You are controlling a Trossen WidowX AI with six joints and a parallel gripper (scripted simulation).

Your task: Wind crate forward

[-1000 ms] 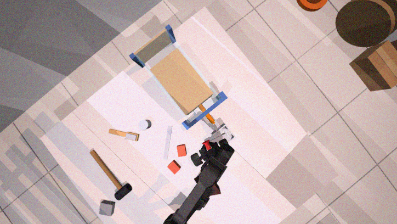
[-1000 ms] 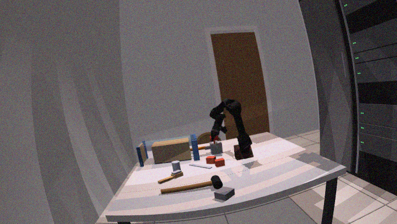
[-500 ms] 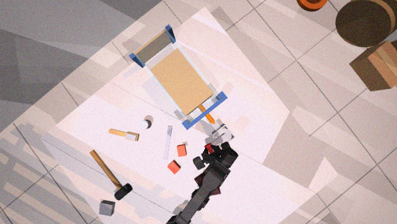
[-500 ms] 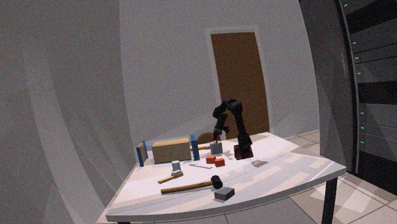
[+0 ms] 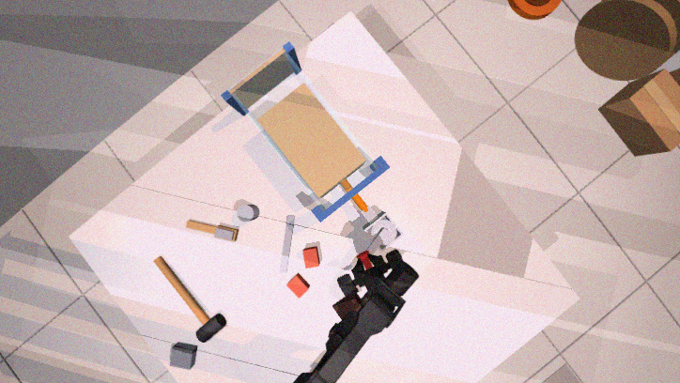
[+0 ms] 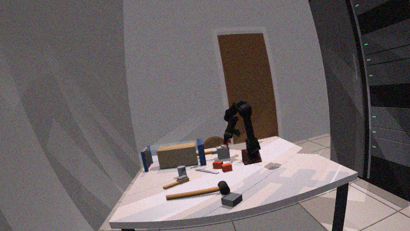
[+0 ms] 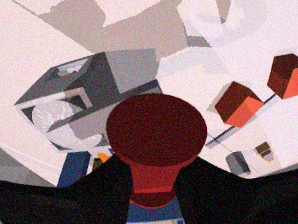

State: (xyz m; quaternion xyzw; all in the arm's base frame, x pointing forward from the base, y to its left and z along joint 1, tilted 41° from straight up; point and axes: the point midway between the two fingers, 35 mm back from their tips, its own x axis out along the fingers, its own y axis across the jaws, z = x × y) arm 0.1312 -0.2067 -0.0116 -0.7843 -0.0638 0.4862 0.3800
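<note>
My gripper tip is 3 cm to the left of the grey crank bar, 3 cm above it and 1 cm past it. Round my gripper tip: grey winch 10 cm to the right, 10 cm below, 1 cm behind; red knob 2 cm behind; blue steel frame 16 cm ahead, 11 cm to the right, 3 cm below.
</note>
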